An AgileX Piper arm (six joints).
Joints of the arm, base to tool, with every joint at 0 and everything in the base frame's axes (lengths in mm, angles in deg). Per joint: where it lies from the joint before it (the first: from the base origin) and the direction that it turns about. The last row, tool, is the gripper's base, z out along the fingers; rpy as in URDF.
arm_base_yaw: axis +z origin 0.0 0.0 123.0
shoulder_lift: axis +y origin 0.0 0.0 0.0
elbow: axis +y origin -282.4 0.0 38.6
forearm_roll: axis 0.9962 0 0.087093 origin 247.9 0.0 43.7
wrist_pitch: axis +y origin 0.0 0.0 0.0
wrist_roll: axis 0.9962 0 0.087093 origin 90.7 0.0 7.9
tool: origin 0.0 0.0 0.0 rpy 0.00 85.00 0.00
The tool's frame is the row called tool.
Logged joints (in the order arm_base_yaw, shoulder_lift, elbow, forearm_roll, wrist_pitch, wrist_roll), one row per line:
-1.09 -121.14 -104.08 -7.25 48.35 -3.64
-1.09 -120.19 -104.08 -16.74 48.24 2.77
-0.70 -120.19 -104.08 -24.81 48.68 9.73
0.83 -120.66 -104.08 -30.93 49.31 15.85
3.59 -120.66 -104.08 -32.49 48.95 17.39
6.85 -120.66 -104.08 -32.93 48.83 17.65
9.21 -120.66 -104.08 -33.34 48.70 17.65
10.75 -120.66 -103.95 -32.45 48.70 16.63
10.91 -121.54 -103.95 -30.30 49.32 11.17
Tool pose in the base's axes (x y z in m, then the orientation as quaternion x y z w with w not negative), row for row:
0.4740 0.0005 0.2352 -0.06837 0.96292 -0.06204 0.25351
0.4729 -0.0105 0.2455 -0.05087 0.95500 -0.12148 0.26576
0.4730 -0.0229 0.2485 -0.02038 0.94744 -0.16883 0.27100
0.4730 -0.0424 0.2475 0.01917 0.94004 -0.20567 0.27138
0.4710 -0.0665 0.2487 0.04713 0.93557 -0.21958 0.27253
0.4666 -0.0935 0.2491 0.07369 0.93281 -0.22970 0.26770
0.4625 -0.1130 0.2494 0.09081 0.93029 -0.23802 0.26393
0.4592 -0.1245 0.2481 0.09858 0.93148 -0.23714 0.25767
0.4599 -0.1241 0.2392 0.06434 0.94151 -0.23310 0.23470
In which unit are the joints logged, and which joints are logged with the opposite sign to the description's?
The joints are logged in degrees. Opposite sign: arm_base_yaw, shoulder_lift.
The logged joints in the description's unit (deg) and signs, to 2 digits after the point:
1.09 121.14 -104.08 -7.25 48.35 -3.64
1.09 120.19 -104.08 -16.74 48.24 2.77
0.70 120.19 -104.08 -24.81 48.68 9.73
-0.83 120.66 -104.08 -30.93 49.31 15.85
-3.59 120.66 -104.08 -32.49 48.95 17.39
-6.85 120.66 -104.08 -32.93 48.83 17.65
-9.21 120.66 -104.08 -33.34 48.70 17.65
-10.75 120.66 -103.95 -32.45 48.70 16.63
-10.91 121.54 -103.95 -30.30 49.32 11.17

